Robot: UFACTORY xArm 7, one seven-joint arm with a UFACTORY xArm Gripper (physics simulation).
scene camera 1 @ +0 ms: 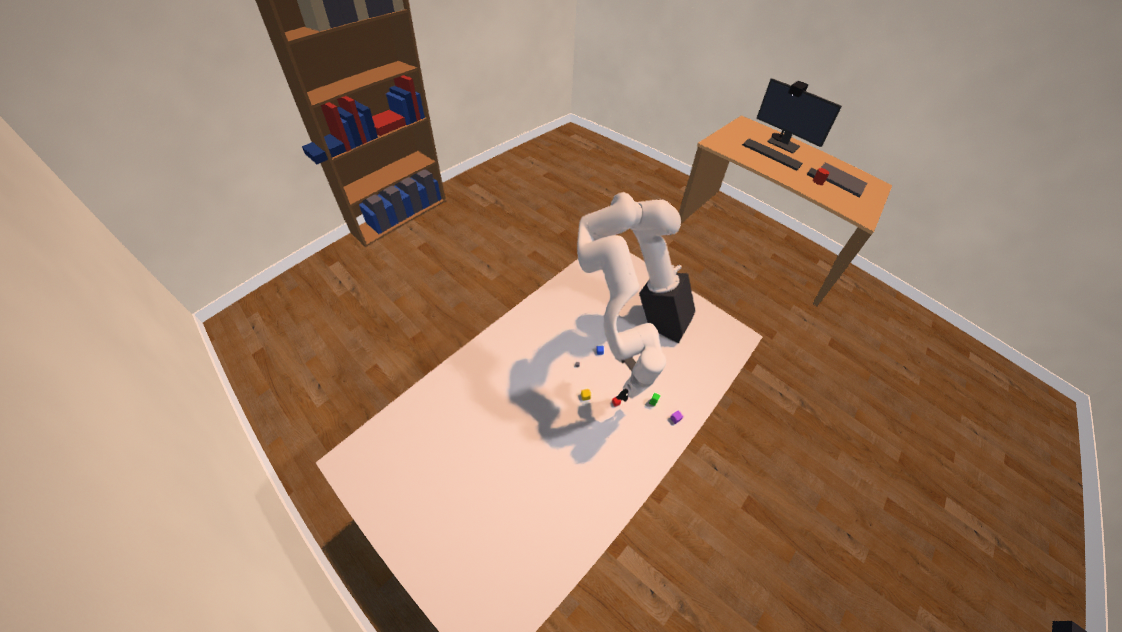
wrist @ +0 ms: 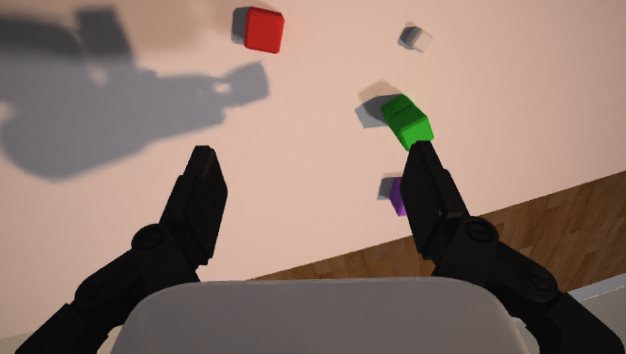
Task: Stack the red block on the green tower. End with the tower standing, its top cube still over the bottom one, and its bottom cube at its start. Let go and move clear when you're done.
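Observation:
The red block lies flat on the pale mat, at the top centre of the wrist view. The green tower is two green cubes, one on the other, standing upright on the mat; its lower right end meets the right fingertip in the wrist view. My gripper is open with nothing between its fingers. It hangs above the mat, and in the scene view it appears right beside the red block, partly overlapping it. In the wrist view the red block is beyond the fingertips.
A purple block is near the tower, partly behind the right finger in the wrist view. A small whitish block lies beyond the tower. A yellow block, a blue block and a small dark block lie on the mat.

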